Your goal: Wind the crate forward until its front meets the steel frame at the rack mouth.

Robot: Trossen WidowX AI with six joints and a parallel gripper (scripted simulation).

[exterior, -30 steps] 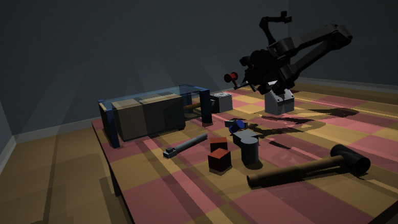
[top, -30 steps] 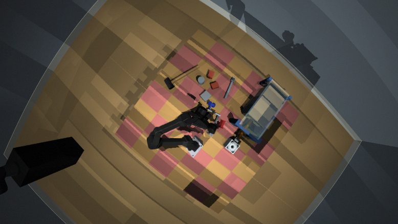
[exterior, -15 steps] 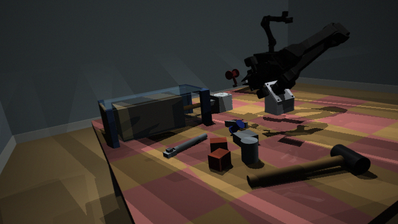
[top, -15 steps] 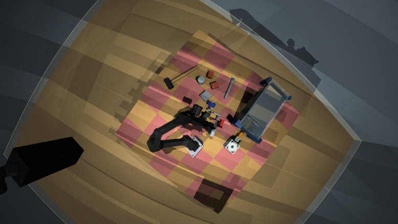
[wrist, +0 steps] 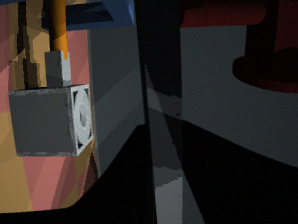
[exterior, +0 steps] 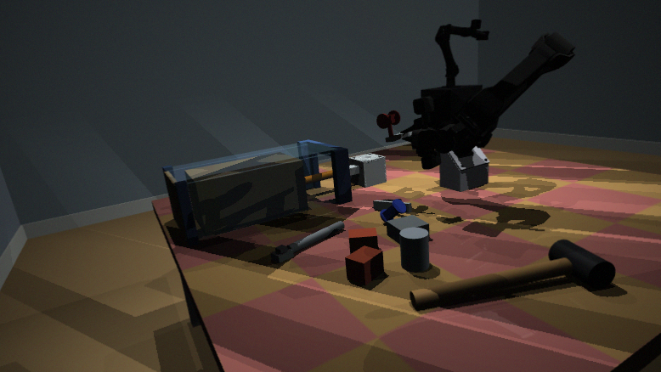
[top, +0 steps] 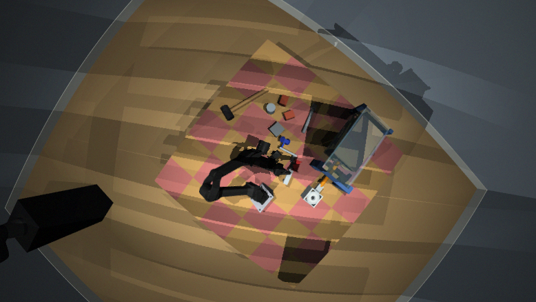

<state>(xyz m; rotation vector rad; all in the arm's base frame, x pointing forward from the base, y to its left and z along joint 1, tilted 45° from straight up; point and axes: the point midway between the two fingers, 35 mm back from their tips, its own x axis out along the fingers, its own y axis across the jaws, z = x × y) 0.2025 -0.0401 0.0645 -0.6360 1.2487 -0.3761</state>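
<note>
My gripper tip is now 50 mm short of the red knob, 10 mm to the right of it and 40 mm below it. From my gripper tip the other things lie so: blue piece 120 mm ahead, 120 mm to the left, 160 mm below; then blue-knobbed winch handle 100 mm ahead, 80 mm to the left, 170 mm below; then grey crank arm 10 mm ahead, 10 mm to the left, 10 mm above.
</note>
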